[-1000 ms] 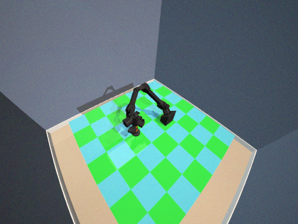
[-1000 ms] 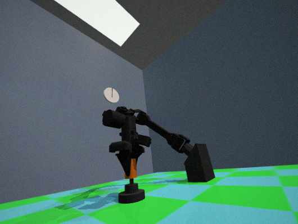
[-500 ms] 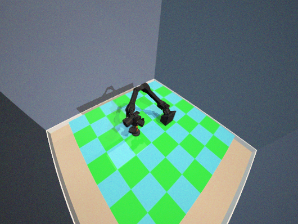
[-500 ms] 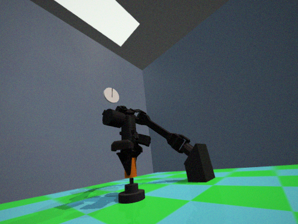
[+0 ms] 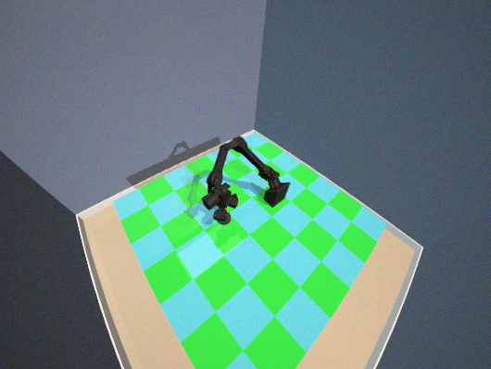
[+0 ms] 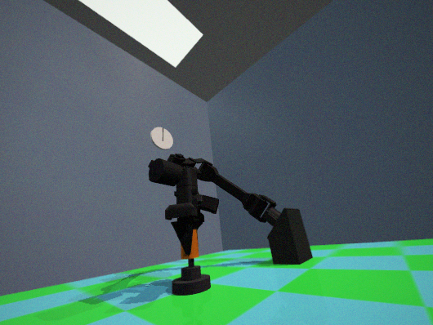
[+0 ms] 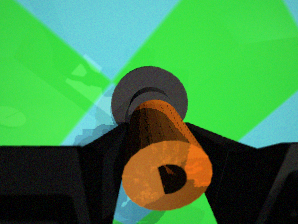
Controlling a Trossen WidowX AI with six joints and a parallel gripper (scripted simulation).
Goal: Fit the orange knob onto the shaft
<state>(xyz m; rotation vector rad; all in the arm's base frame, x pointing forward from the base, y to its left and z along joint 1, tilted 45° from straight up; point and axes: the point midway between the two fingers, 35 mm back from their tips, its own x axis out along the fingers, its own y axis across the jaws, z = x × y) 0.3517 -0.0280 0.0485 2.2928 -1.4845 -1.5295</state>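
Now: the orange knob 2 cm above my gripper tip. Round my gripper tip: pedestal: 4 cm below.
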